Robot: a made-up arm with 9 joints. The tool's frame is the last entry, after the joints.
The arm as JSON. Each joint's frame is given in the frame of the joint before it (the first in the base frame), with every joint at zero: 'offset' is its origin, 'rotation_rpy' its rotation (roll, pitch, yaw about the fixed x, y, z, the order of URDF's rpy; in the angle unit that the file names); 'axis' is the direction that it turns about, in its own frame. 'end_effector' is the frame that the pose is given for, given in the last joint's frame.
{
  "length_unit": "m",
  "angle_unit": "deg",
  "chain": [
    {
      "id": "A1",
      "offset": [
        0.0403,
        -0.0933,
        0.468
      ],
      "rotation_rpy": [
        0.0,
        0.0,
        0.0
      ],
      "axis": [
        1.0,
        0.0,
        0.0
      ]
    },
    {
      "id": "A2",
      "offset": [
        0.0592,
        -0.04,
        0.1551
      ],
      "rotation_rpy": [
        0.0,
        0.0,
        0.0
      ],
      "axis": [
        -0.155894,
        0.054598,
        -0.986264
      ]
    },
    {
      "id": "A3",
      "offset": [
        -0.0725,
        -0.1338,
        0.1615
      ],
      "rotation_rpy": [
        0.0,
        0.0,
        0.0
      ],
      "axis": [
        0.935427,
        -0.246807,
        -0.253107
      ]
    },
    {
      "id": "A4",
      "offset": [
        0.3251,
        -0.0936,
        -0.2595
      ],
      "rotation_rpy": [
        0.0,
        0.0,
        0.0
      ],
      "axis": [
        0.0,
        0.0,
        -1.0
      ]
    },
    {
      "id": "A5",
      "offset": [
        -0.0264,
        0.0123,
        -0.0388
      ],
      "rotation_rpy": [
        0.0,
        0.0,
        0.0
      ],
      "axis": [
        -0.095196,
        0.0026,
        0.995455
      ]
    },
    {
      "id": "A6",
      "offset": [
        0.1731,
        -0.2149,
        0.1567
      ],
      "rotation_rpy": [
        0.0,
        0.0,
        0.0
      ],
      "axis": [
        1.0,
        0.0,
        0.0
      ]
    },
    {
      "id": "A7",
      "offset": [
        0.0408,
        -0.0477,
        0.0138
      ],
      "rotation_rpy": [
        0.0,
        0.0,
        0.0
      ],
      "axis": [
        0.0,
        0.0,
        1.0
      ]
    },
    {
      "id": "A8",
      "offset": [
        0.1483,
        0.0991,
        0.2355
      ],
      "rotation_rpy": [
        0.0,
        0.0,
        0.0
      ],
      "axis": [
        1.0,
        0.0,
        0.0
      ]
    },
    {
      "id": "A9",
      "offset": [
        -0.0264,
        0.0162,
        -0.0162
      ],
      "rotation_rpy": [
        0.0,
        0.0,
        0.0
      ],
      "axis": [
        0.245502,
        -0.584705,
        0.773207
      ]
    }
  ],
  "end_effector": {
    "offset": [
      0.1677,
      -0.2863,
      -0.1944
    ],
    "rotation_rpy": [
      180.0,
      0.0,
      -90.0
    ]
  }
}
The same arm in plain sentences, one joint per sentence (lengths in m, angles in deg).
The arm has nine revolute joints in a row. What follows holds with every joint at zero, and every direction is one of the base frame's.
Joint 1 sits 0.0403 m along +x and 0.0933 m along -y and 0.468 m along +z from the base frame's origin and rotates about +x.
Joint 2 sits 0.0592 m along +x and 0.04 m along -y and 0.1551 m along +z from joint 1 and rotates about the direction (-0.155894, 0.054598, -0.986264).
Joint 3 sits 0.0725 m along -x and 0.1338 m along -y and 0.1615 m along +z from joint 2 and rotates about the direction (0.935427, -0.246807, -0.253107).
Joint 4 sits 0.3251 m along +x and 0.0936 m along -y and 0.2595 m along -z from joint 3 and rotates about -z.
Joint 5 sits 0.0264 m along -x and 0.0123 m along +y and 0.0388 m along -z from joint 4 and rotates about the direction (-0.095196, 0.0026, 0.995455).
Joint 6 sits 0.1731 m along +x and 0.2149 m along -y and 0.1567 m along +z from joint 5 and rotates about +x.
Joint 7 sits 0.0408 m along +x and 0.0477 m along -y and 0.0138 m along +z from joint 6 and rotates about +z.
Joint 8 sits 0.1483 m along +x and 0.0991 m along +y and 0.2355 m along +z from joint 7 and rotates about +x.
Joint 9 sits 0.0264 m along -x and 0.0162 m along +y and 0.0162 m along -z from joint 8 and rotates about the direction (0.245502, -0.584705, 0.773207).
The tool frame, which is the frame that the pose is given for, sits 0.1677 m along +x and 0.2863 m along -y and 0.1944 m along -z from joint 9; its axes are the base frame's turned by roll 180, pitch 0 and yaw -90 deg (as in URDF: about the fixed x, then y, then z).

